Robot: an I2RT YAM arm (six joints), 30 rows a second.
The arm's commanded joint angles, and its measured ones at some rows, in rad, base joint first. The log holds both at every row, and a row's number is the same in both.
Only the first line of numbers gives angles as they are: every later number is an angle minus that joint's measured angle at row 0.
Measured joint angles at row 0: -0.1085 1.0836 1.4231 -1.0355 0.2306 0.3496
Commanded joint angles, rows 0 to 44: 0.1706 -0.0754 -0.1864 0.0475 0.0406 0.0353; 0.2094 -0.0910 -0.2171 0.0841 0.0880 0.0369; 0.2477 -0.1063 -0.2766 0.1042 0.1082 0.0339; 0.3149 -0.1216 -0.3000 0.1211 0.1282 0.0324; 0.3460 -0.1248 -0.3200 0.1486 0.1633 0.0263; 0.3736 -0.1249 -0.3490 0.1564 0.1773 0.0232; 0.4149 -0.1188 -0.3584 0.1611 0.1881 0.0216; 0.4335 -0.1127 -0.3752 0.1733 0.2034 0.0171; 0.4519 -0.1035 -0.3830 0.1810 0.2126 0.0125; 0.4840 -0.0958 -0.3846 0.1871 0.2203 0.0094; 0.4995 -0.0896 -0.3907 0.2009 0.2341 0.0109; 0.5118 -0.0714 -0.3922 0.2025 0.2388 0.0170; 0.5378 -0.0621 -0.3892 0.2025 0.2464 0.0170; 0.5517 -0.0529 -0.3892 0.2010 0.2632 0.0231; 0.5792 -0.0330 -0.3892 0.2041 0.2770 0.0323; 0.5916 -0.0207 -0.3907 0.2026 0.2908 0.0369; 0.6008 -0.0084 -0.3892 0.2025 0.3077 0.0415; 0.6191 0.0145 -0.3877 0.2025 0.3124 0.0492; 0.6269 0.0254 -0.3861 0.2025 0.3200 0.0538; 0.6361 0.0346 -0.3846 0.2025 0.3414 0.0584; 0.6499 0.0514 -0.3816 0.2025 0.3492 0.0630; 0.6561 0.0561 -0.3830 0.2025 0.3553 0.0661; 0.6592 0.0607 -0.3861 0.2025 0.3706 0.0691; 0.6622 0.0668 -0.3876 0.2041 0.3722 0.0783; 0.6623 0.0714 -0.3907 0.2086 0.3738 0.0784; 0.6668 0.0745 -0.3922 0.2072 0.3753 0.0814; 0.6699 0.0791 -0.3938 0.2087 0.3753 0.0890; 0.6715 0.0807 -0.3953 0.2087 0.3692 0.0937; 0.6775 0.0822 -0.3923 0.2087 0.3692 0.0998; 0.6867 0.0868 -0.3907 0.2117 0.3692 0.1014; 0.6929 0.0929 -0.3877 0.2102 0.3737 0.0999; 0.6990 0.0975 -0.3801 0.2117 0.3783 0.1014; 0.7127 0.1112 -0.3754 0.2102 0.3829 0.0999; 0.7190 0.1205 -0.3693 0.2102 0.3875 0.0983; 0.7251 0.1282 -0.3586 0.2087 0.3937 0.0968; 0.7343 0.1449 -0.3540 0.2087 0.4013 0.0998; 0.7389 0.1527 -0.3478 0.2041 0.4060 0.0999; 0.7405 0.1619 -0.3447 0.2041 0.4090 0.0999; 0.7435 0.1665 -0.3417 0.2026 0.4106 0.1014; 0.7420 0.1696 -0.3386 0.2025 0.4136 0.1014; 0.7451 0.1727 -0.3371 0.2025 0.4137 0.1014; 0.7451 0.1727 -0.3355 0.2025 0.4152 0.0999; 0.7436 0.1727 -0.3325 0.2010 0.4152 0.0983; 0.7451 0.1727 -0.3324 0.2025 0.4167 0.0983; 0.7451 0.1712 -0.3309 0.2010 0.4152 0.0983
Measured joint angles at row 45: 0.7397 0.1793 -0.3853 0.1686 0.3681 0.0851
